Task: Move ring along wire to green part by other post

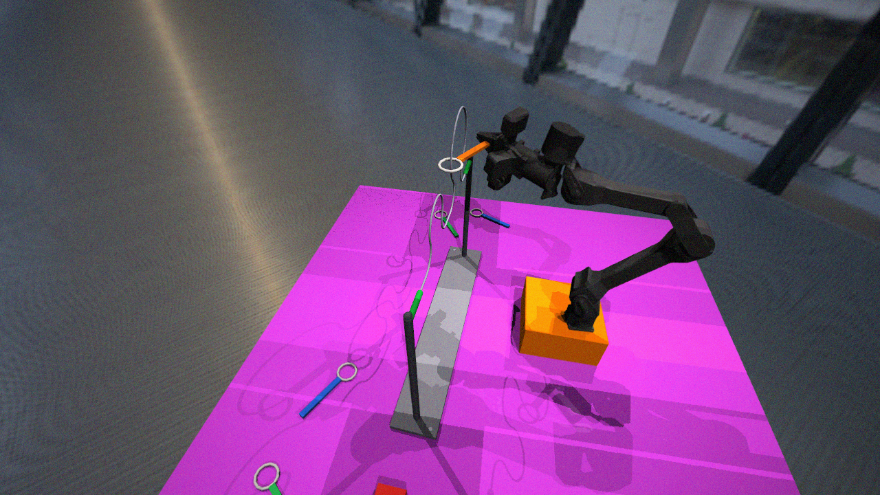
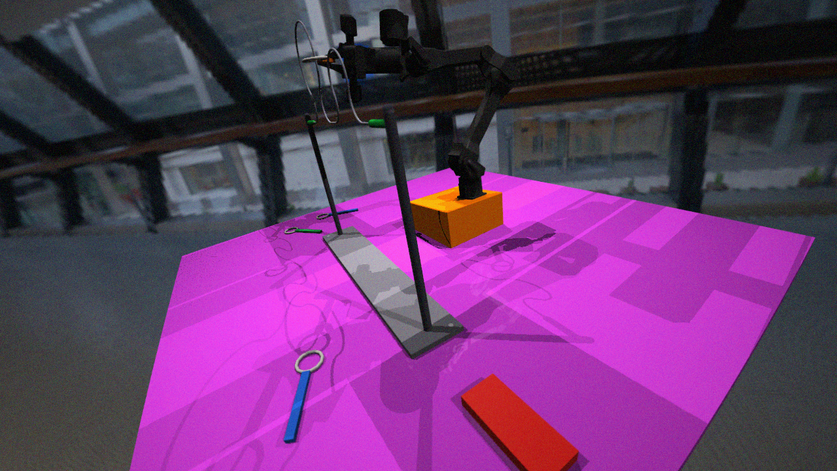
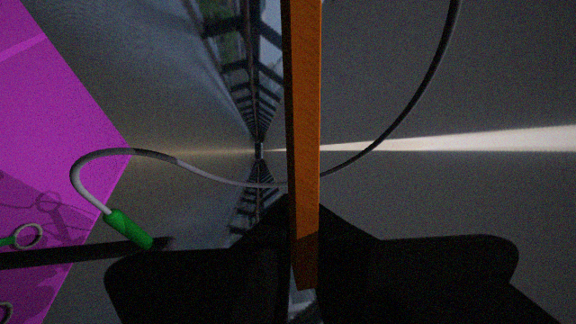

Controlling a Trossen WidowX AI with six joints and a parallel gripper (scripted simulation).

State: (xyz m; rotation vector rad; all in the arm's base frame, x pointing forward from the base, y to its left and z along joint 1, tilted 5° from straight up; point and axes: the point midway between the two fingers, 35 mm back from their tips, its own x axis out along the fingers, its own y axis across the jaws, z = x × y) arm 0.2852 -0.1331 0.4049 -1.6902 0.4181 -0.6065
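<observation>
Now: gripper tip 90 mm to the right of the ring with orange handle, 20 mm short of it and 10 mm above it. Also, from my gripper tip: red block: 650 mm to the left, 500 mm below, 130 mm ahead; then ring with blue handle: 500 mm below, 370 mm to the left, 310 mm ahead.
</observation>
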